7 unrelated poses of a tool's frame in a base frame.
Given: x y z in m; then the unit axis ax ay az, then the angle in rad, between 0 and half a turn.
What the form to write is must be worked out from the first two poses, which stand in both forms.
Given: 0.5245 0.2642 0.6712 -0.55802 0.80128 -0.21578 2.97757
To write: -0.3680 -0.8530 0.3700 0.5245; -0.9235 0.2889 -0.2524 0.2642; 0.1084 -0.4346 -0.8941 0.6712; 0 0 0 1
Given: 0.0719 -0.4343 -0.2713 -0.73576 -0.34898 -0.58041 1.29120
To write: 0.6679 0.7438 -0.0262 0.0719; -0.3720 0.3641 0.8538 -0.4343; 0.6446 -0.5605 0.5199 -0.2713; 0 0 0 1
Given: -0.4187 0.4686 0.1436 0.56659 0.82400 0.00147 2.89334
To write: -0.3371 0.9191 0.2041 -0.4187; 0.9198 0.3678 -0.1368 0.4686; -0.2008 0.1416 -0.9693 0.1436; 0 0 0 1
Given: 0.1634 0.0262 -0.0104 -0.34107 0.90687 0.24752 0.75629
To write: 0.7591 -0.2542 0.5993 0.1634; 0.0855 0.9516 0.2952 0.0262; -0.6453 -0.1729 0.7441 -0.0104; 0 0 0 1
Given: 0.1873 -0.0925 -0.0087 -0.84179 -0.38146 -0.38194 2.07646
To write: 0.5675 0.8108 0.1435 0.1873; 0.1425 -0.2684 0.9527 -0.0925; 0.8110 -0.5202 -0.2678 -0.0087; 0 0 0 1
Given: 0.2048 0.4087 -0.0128 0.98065 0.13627 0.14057 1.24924
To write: 0.9738 -0.0420 0.2236 0.2048; 0.2248 0.3287 -0.9173 0.4087; -0.0350 0.9435 0.3296 -0.0128; 0 0 0 1
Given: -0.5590 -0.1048 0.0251 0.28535 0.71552 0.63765 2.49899
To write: -0.6539 -0.0145 0.7564 -0.5590; 0.7498 0.1213 0.6505 -0.1048; -0.1012 0.9925 -0.0684 0.0251; 0 0 0 1
